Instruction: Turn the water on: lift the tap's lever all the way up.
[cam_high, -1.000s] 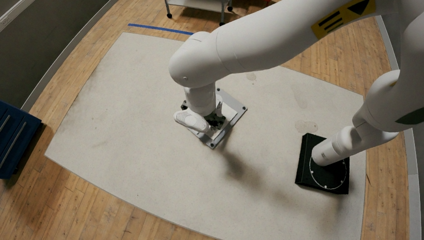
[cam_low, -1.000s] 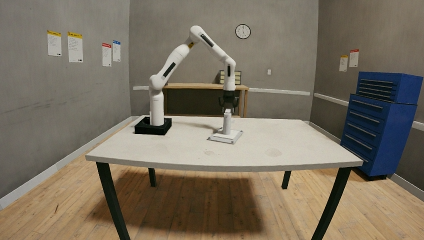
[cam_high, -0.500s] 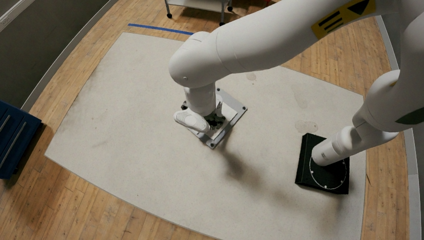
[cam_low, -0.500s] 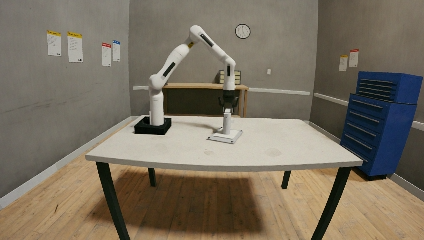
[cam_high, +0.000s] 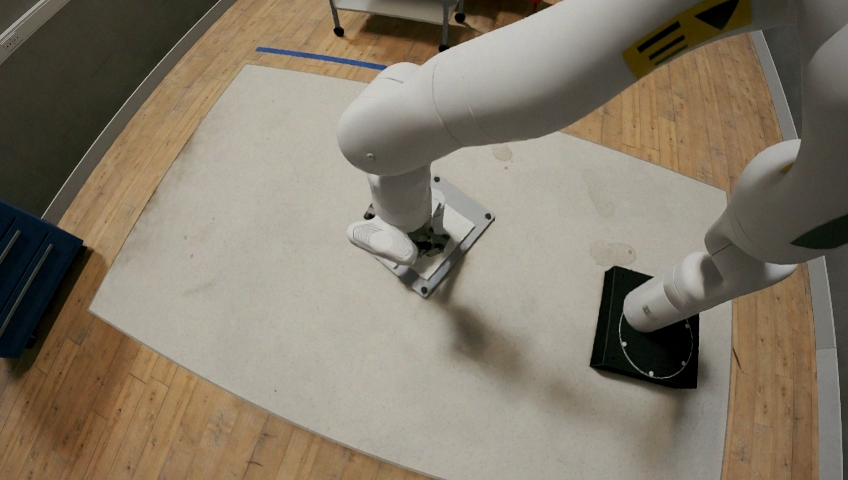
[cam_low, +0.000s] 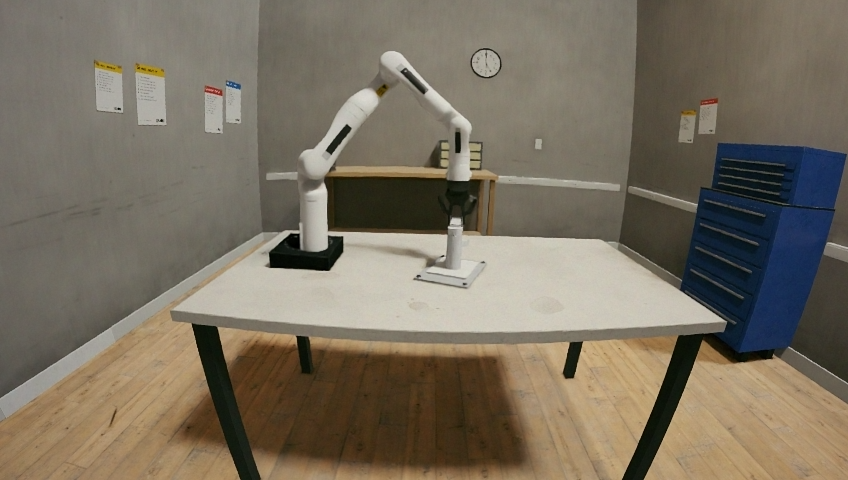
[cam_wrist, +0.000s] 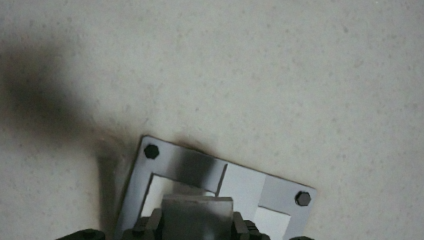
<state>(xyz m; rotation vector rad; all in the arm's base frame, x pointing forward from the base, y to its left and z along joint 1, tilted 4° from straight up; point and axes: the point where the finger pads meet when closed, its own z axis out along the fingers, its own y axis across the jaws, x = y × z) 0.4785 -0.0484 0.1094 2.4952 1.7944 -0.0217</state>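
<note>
The tap lever lies 40 mm to the right of my hand, 10 mm behind it and 10 mm above it. Round my hand: tap: 60 mm to the right, 50 mm below, 20 mm behind.
</note>
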